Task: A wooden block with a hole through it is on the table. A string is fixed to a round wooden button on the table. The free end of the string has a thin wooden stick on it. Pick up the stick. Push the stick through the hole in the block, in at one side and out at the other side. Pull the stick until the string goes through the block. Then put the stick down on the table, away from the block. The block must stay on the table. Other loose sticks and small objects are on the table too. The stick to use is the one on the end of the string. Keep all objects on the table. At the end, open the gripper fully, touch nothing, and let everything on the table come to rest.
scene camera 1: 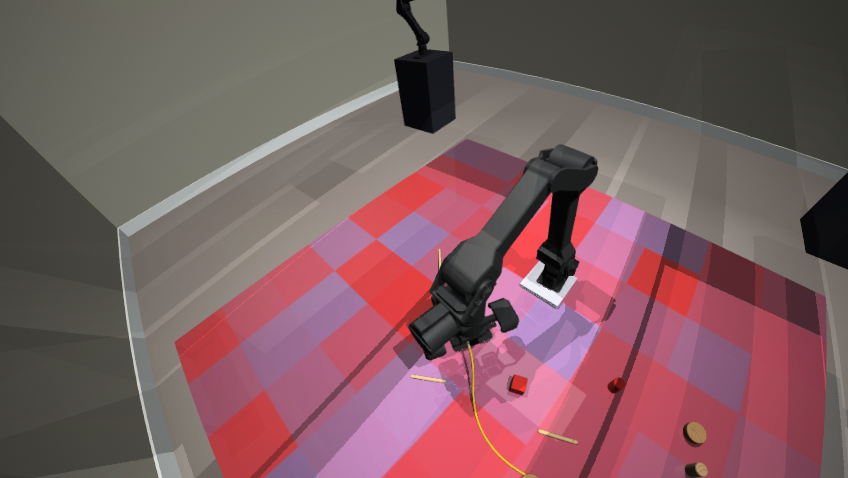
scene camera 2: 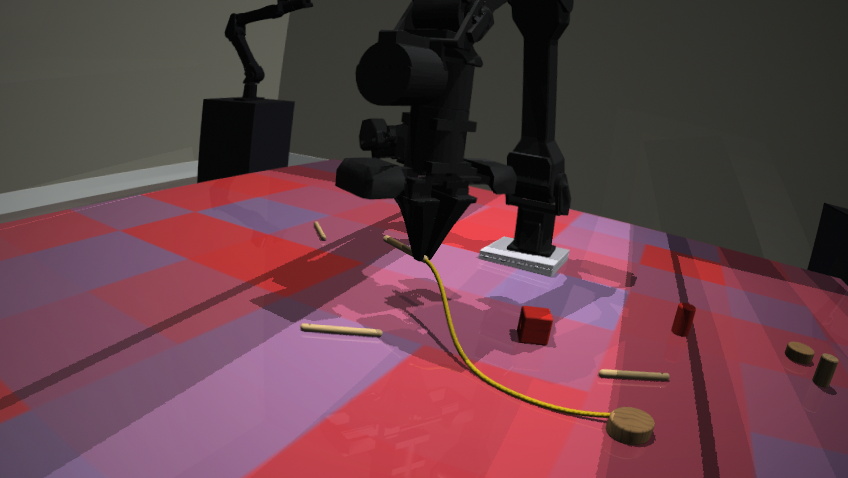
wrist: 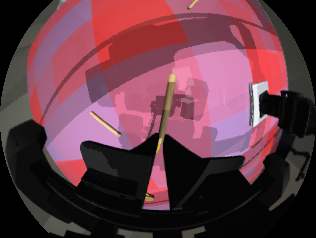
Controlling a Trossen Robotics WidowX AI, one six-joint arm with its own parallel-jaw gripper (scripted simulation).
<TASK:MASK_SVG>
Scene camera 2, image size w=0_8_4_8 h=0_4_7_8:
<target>gripper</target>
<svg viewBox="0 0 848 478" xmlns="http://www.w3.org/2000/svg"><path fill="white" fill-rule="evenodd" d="M468 110L433 106L410 106L410 112L403 112L403 124L387 126L384 119L371 118L363 120L359 134L360 148L363 151L371 151L372 157L344 158L337 168L335 186L366 199L394 198L405 222L413 258L417 261L422 261L424 255L431 260L470 204L477 202L478 198L469 194L469 185L486 184L490 187L493 194L496 195L515 194L517 176L513 167L482 158L463 158L467 132L476 132L477 130L476 122L469 121L470 115ZM381 158L390 157L391 159L397 159L396 162L404 164L404 167L389 163Z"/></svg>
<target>red block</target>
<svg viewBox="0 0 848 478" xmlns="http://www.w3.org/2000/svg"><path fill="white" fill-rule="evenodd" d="M522 306L517 327L519 342L548 345L553 322L550 309Z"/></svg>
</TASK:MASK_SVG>
